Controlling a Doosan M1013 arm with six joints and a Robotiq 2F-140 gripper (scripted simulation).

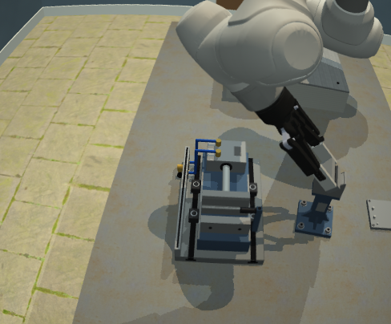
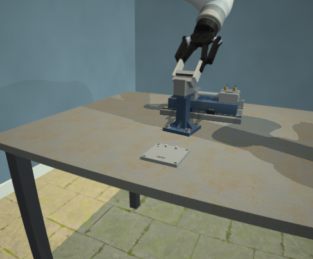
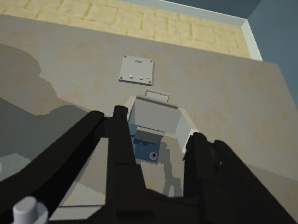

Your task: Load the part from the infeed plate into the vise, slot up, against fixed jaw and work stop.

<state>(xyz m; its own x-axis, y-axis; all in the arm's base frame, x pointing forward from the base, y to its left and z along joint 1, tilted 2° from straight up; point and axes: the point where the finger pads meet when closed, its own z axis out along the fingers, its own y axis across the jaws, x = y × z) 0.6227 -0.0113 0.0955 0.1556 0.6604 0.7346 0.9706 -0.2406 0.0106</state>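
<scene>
Right now the part is 1 cm ahead of my hand, 2 cm to the left of it and 2 cm below it. Also, from my hand: work stop: 4 cm ahead, 15 cm to the right, 9 cm below; then moving jaw: 1 cm ahead, 20 cm to the right, 10 cm below; then blue pedestal: 2 cm to the left, 12 cm below.
</scene>
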